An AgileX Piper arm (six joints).
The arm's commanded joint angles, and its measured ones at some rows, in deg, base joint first. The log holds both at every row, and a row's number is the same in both.
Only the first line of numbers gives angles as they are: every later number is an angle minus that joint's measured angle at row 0.
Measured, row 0:
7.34, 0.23, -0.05, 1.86, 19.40, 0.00
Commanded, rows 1 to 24:
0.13, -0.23, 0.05, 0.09, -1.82, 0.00
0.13, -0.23, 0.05, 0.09, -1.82, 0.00
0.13, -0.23, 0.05, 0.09, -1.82, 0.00
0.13, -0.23, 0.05, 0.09, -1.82, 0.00
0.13, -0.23, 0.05, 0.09, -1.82, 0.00
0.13, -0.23, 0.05, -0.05, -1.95, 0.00
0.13, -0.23, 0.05, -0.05, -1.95, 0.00
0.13, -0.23, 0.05, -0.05, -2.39, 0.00
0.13, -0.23, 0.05, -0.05, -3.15, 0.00
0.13, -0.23, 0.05, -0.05, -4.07, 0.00
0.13, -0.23, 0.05, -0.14, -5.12, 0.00
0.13, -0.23, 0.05, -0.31, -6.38, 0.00
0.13, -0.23, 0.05, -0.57, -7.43, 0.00
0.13, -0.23, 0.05, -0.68, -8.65, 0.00
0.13, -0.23, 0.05, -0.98, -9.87, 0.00
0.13, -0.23, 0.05, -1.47, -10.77, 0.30
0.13, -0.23, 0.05, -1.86, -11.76, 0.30
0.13, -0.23, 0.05, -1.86, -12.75, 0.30
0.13, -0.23, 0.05, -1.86, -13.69, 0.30
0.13, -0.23, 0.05, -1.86, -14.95, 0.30
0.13, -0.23, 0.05, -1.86, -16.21, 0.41
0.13, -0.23, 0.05, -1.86, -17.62, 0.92
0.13, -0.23, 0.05, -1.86, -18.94, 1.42
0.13, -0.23, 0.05, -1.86, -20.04, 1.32
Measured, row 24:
0.00, 0.00, 0.00, -1.27, -14.47, 0.00
